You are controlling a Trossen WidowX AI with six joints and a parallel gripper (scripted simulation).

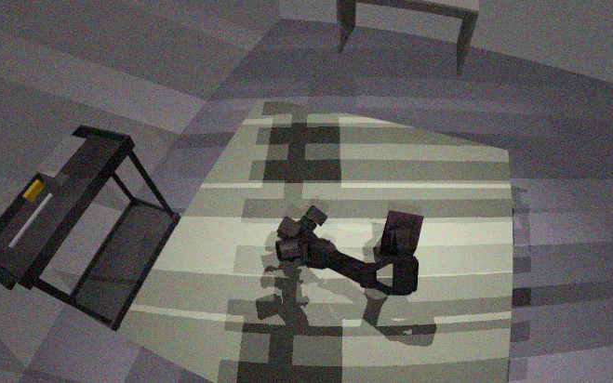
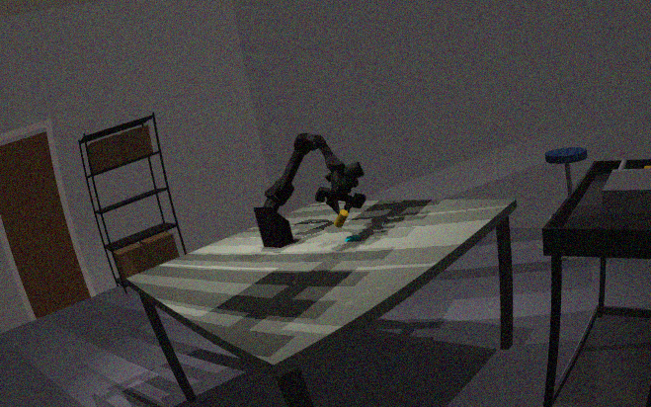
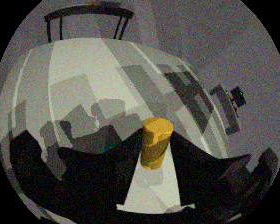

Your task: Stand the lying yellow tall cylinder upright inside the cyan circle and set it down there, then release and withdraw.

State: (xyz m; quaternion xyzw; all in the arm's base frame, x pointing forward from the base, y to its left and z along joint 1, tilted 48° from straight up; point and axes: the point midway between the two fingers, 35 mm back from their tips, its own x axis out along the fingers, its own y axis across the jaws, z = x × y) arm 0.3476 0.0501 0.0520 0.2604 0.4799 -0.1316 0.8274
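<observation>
The cyan circle lies 20 mm behind my gripper tip, 40 mm to the left of it and 110 mm below it. The rest, counted from my gripper tip: yellow tall cylinder (10 mm behind, 20 mm below).
</observation>
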